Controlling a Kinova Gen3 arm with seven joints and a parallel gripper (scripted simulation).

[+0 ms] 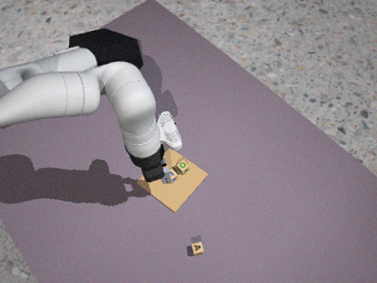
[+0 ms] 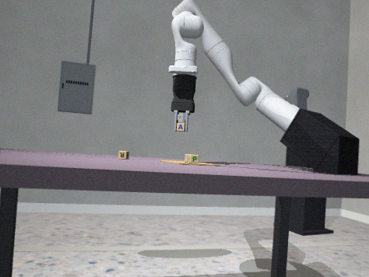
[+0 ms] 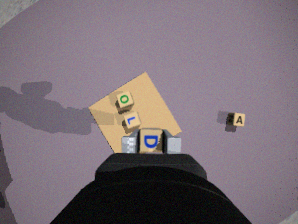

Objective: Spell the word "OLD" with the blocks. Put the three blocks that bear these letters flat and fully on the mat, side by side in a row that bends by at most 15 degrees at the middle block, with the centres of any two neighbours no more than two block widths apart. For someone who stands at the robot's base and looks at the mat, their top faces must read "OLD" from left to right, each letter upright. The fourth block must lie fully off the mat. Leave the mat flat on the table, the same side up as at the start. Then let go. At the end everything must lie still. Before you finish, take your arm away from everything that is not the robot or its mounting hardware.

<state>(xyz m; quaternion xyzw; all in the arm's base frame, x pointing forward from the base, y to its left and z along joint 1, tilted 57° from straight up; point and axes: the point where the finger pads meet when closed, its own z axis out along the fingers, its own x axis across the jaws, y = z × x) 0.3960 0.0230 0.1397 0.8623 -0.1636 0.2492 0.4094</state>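
Now: hand 100 mm above the L block, 30 mm to the right of it and 20 mm past it. Round my hand: O block (100 mm below, 70 mm to the left, 20 mm behind); D block (right at my hand); tan mat (120 mm below, 30 mm to the left, 20 mm behind).
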